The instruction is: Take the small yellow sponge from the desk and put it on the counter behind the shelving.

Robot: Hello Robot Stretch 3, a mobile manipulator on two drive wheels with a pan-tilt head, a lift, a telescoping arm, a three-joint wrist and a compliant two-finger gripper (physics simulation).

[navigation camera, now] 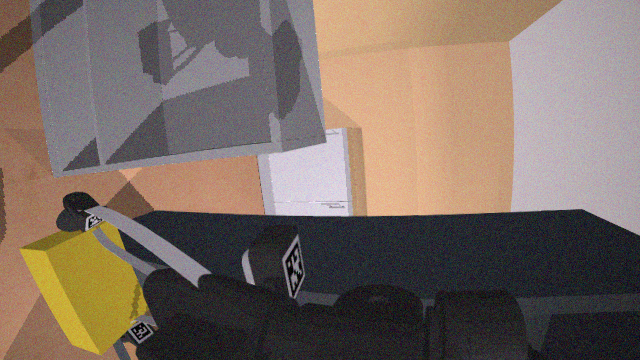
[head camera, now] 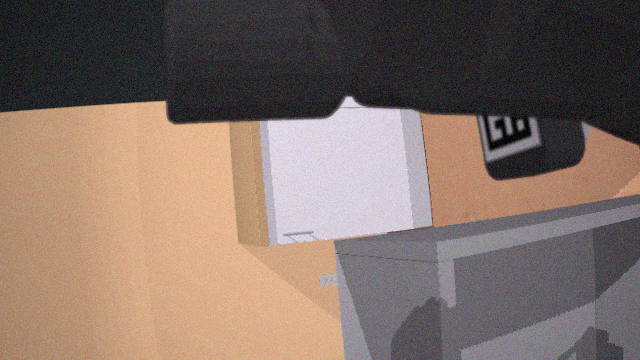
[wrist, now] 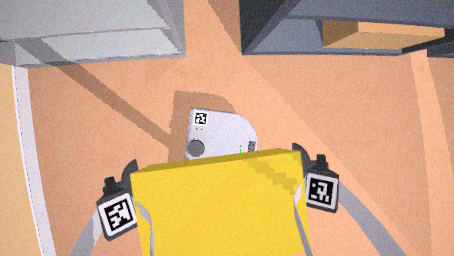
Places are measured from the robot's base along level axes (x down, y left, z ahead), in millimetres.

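Where they show: gripper, fingertip midpoint: (navigation camera: 93, 269).
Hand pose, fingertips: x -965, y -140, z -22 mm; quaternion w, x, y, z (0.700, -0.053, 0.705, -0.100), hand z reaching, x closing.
Each offset is from my fingertips to the centre of the thing. "pt": to the spot under its first point.
The small yellow sponge {dx -29, dy +16, dz -3 mm} (navigation camera: 85, 285) (wrist: 220, 205) is held in the air between the two fingers of my gripper (navigation camera: 107, 275) (wrist: 217, 169). The gripper is shut on it, with one fingertip at each side. In the wrist view the robot's base shows on the floor beyond the sponge. The dark shelving {pt dx -460, dy -520, dz -105 mm} (head camera: 75, 55) (navigation camera: 450, 250) (wrist: 280, 42) lies behind the arm in the head and navigation views and at the upper right of the wrist view. I cannot tell for certain which surface is the counter. The sponge does not show in the head view.
A white unit with a handle {pt dx +457, dy -1855, dz +183 mm} (head camera: 340, 175) (navigation camera: 310, 175) stands against the tan wall. A large grey open-fronted unit (head camera: 390, 280) (navigation camera: 215, 120) (wrist: 100, 47) stands near it, partly in shadow. A tan box (wrist: 380, 36) sits in the dark shelving. The black arm (head camera: 250, 65) covers much of the head view.
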